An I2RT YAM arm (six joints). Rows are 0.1 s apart.
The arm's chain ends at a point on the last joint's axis. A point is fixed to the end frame.
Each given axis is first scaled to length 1.
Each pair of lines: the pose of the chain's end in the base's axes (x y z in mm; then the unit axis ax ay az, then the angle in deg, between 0 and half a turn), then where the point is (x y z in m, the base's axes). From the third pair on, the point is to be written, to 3 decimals.
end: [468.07 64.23 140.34 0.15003 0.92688 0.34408 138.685]
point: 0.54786 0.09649 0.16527
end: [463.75 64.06 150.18 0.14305 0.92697 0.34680 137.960]
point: 0.54283 0.09707 0.17636
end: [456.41 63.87 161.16 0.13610 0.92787 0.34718 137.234]
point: 0.535 0.098 0.188
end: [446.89 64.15 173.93 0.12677 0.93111 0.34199 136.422]
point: 0.525 0.099 0.202
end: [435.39 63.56 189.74 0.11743 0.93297 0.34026 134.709]
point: 0.512 0.099 0.219
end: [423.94 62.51 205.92 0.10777 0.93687 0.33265 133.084]
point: 0.500 0.099 0.237
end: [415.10 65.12 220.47 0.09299 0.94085 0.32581 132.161]
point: 0.490 0.103 0.252
